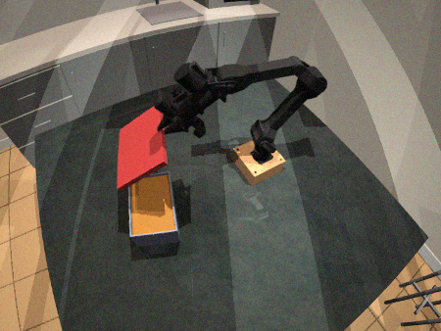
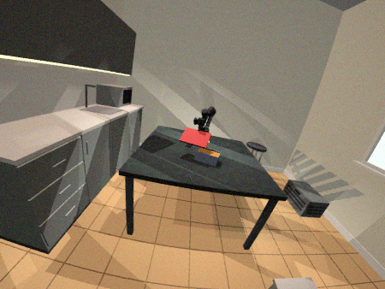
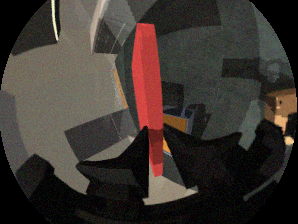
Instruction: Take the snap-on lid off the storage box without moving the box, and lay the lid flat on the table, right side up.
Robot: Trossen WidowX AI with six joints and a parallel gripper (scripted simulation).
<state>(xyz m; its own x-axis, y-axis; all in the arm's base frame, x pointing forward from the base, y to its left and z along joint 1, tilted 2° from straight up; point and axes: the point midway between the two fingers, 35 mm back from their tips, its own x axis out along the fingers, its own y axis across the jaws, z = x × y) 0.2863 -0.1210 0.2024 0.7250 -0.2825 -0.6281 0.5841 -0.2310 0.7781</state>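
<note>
Now: gripper tip 7 cm short of the lid, 4 cm above it and 2 cm to the left of it. From my gripper tip the other things lie so: storage box: 19 cm below, 12 cm to the left, 11 cm ahead.
</note>
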